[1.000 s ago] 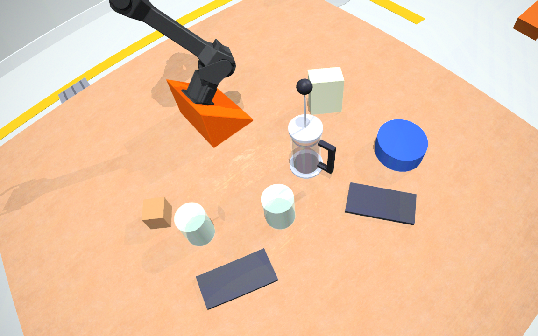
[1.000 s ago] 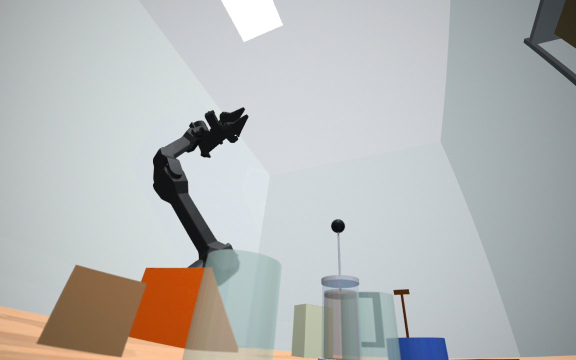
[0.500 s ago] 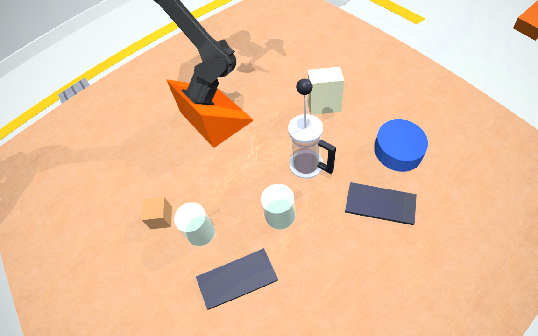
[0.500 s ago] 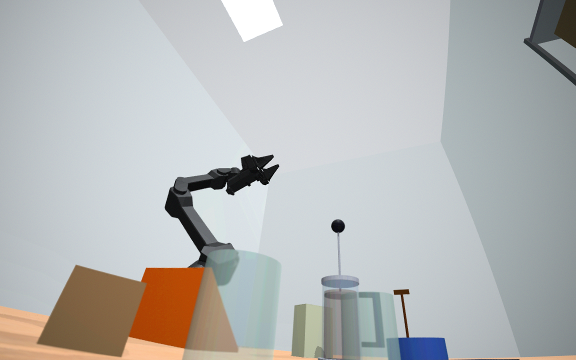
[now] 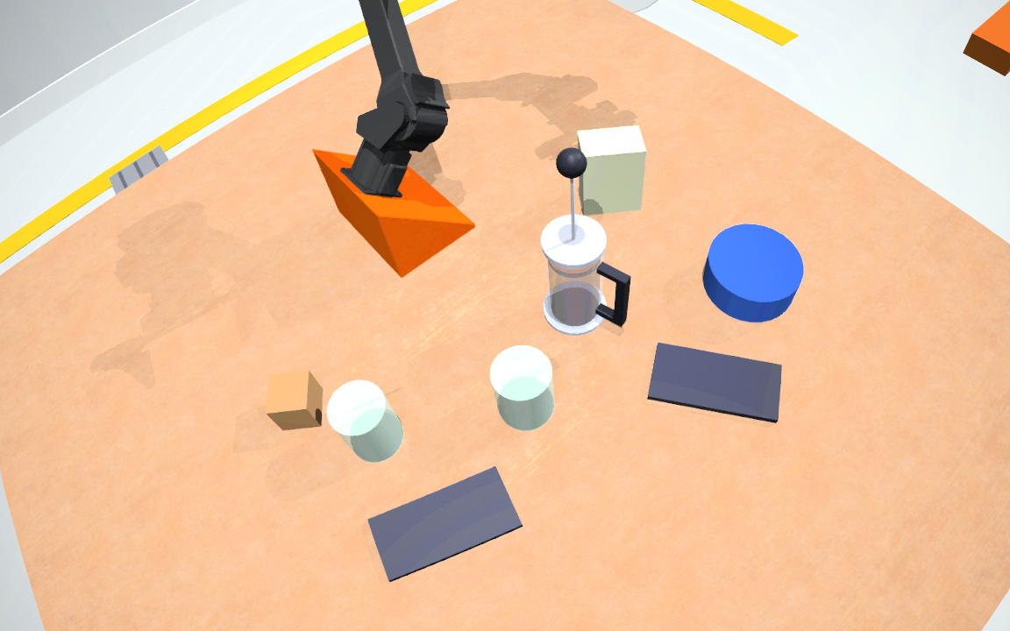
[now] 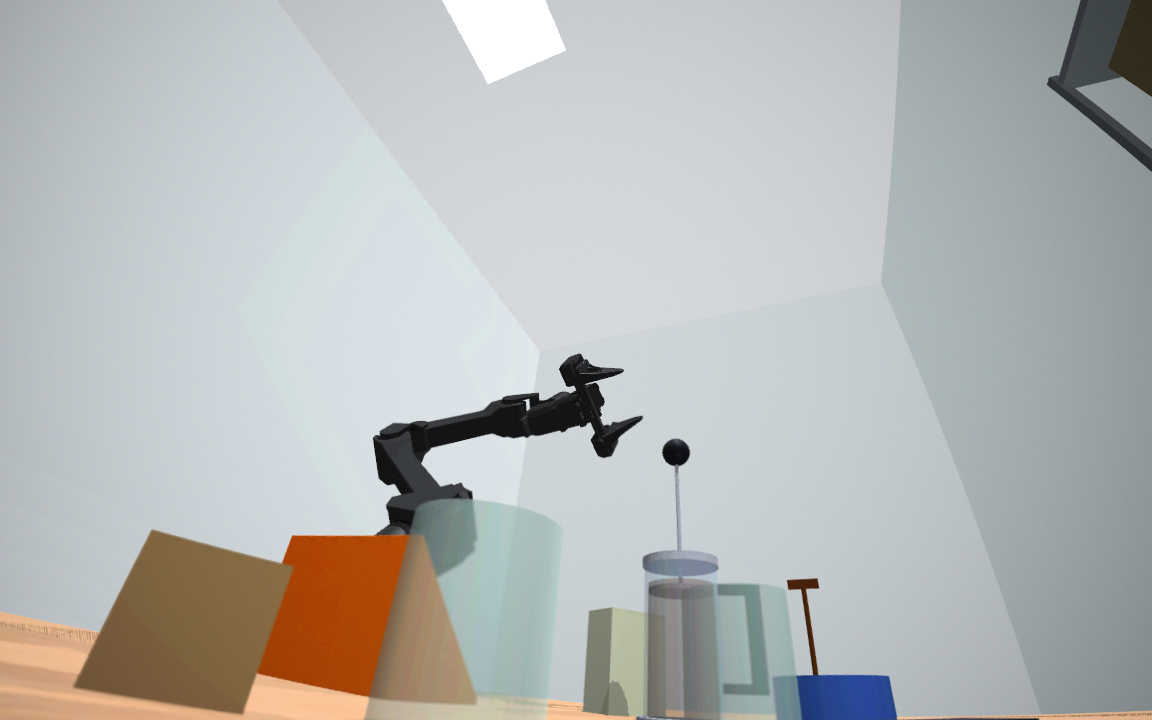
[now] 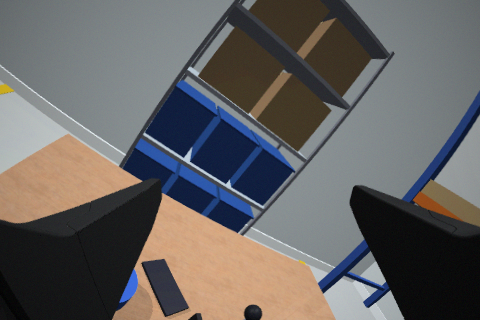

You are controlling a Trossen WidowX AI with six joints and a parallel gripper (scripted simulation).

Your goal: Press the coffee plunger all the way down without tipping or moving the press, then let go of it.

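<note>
My gripper tip is 35 cm above the glass coffee press, 21 cm to the left of it and 12 cm short of it. Round my gripper tip: cream box: 41 cm below, 5 cm to the right, 1 cm ahead.
</note>
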